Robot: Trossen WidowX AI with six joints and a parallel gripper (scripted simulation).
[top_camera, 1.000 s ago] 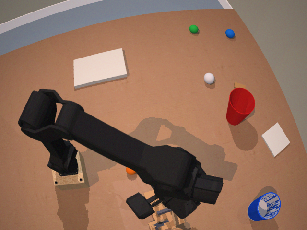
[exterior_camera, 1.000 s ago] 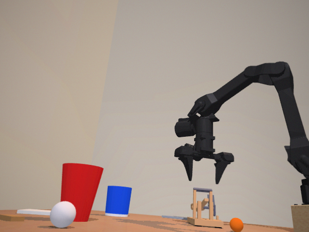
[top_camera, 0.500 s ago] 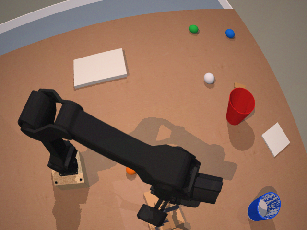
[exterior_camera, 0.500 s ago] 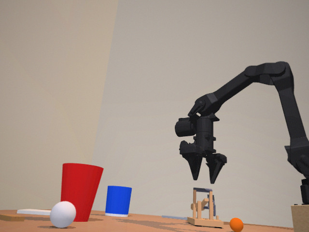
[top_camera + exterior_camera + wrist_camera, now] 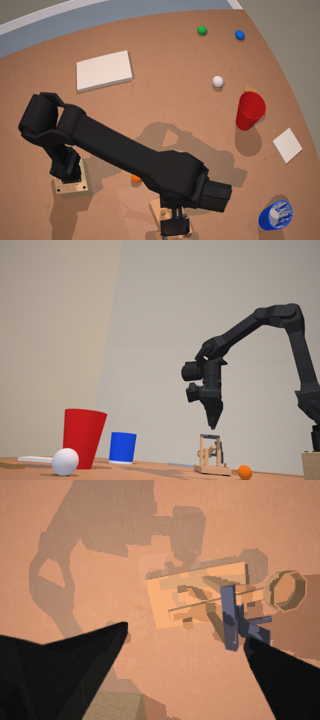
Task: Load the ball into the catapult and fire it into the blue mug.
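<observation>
Right now the catapult upright frame is 4 cm to the right of my gripper tip and 4 cm below it. Also, from my gripper tip: blue mug (30 cm ahead, 14 cm to the right, 10 cm below); then orange ball (12 cm to the left, 11 cm below, 7 cm behind); then catapult (7 cm below, 6 cm to the right, 1 cm behind).
</observation>
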